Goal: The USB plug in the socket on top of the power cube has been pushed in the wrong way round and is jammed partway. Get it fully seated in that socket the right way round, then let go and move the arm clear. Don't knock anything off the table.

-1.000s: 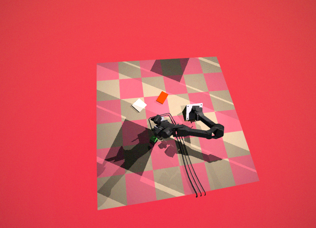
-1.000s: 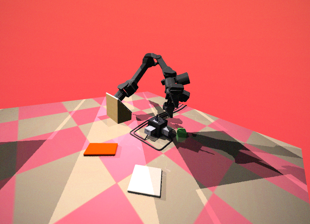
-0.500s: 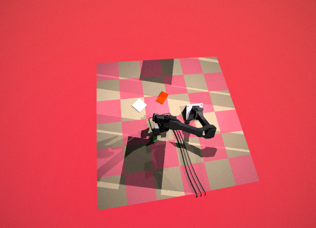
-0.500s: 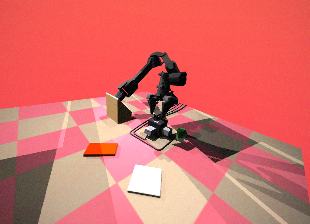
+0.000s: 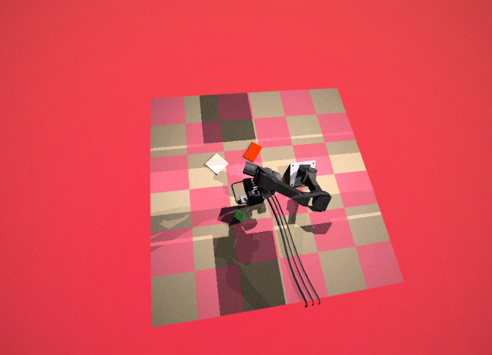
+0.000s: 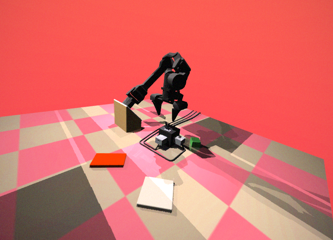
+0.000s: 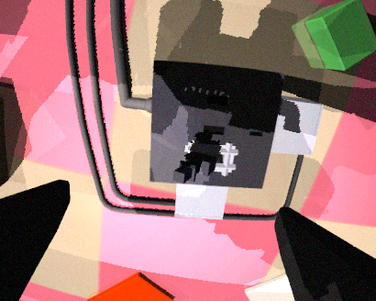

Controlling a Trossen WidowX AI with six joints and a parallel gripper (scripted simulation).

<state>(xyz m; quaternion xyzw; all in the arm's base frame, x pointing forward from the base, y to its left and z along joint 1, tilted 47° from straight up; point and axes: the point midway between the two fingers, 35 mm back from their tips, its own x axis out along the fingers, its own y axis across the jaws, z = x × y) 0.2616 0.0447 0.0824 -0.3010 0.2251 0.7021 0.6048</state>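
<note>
The dark USB plug is 1 cm ahead of my gripper tip and 4 cm below it. Round my gripper tip: metal-framed socket 2 cm ahead, 6 cm below; then orange plate 27 cm to the right, 13 cm below; then green block 11 cm ahead, 12 cm to the left, 12 cm below.
</note>
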